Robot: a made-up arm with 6 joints.
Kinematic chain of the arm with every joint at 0, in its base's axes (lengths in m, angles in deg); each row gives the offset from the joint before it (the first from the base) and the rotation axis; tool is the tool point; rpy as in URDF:
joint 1: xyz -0.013 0 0.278 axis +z
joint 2: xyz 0 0.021 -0.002 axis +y
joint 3: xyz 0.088 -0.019 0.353 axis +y
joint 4: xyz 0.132 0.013 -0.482 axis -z
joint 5: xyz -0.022 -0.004 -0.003 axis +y
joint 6: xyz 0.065 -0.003 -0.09 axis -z
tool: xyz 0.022 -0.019 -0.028 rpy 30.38 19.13 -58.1
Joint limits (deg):
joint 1: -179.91..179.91
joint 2: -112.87..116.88
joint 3: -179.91..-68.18
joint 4: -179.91..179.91
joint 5: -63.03..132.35
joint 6: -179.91..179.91
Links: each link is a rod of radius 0.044 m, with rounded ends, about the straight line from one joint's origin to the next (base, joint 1, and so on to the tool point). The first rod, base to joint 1, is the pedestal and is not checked.
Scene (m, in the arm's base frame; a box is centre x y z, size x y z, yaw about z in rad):
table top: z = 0
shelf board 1: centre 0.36 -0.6 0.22 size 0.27 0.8 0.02 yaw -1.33
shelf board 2: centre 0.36 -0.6 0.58 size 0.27 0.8 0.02 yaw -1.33
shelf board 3: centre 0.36 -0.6 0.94 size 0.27 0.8 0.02 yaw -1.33
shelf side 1: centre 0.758 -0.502 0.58 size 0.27 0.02 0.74 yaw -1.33
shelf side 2: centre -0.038 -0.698 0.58 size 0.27 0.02 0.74 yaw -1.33
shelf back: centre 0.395 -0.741 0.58 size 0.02 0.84 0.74 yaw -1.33
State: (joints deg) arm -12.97 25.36 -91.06 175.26 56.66 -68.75
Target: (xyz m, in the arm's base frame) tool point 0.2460 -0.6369 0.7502
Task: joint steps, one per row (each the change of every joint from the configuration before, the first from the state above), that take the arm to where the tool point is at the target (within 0.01 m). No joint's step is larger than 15 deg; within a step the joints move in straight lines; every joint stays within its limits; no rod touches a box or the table.
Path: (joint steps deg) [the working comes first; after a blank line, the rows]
Joints at the target: -68.47 -7.67 -75.18 179.91 52.28 -71.77
Straight joint move there: touches shelf board 2, shelf side 1.

1: 5.36 -11.79 3.85 -0.34 8.36 -3.44
2: 5.35 -11.78 3.85 -0.33 8.37 -3.44
3: 5.36 -11.79 3.86 -0.34 8.36 -3.43
4: 5.36 -11.78 3.85 -0.34 8.36 -3.44
5: -12.82 2.35 0.08 1.00 -6.30 1.79
6: -12.82 2.35 0.07 1.00 -6.31 1.79
7: -12.82 2.36 0.08 1.00 -6.31 1.79
8: -12.83 2.35 0.08 1.00 -6.30 1.78
9: -12.82 2.35 0.08 1.00 -6.31 1.79
10: -12.82 2.35 0.08 1.00 -6.30 1.79

